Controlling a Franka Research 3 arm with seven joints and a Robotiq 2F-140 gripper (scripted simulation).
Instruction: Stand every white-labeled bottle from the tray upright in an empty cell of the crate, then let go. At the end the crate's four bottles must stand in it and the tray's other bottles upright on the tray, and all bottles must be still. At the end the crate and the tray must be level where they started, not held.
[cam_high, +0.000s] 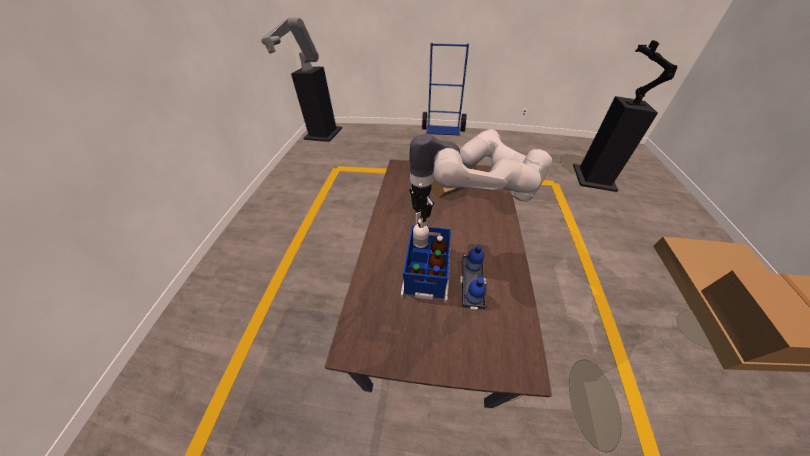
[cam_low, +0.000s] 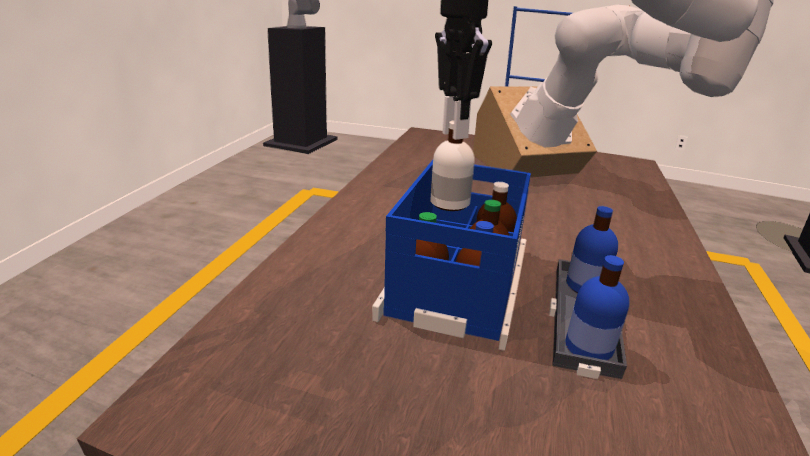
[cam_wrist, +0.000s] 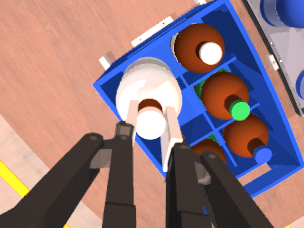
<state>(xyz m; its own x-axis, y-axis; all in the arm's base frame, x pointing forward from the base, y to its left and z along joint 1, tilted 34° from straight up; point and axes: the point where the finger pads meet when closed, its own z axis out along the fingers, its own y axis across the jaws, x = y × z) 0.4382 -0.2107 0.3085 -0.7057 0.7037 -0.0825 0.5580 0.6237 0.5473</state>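
The white-labeled bottle is 9 cm below my hand. Round my hand: blue-labeled bottle: 29 cm to the left, 19 cm below, 17 cm ahead; then blue crate: 19 cm below, 8 cm ahead, 5 cm to the left.
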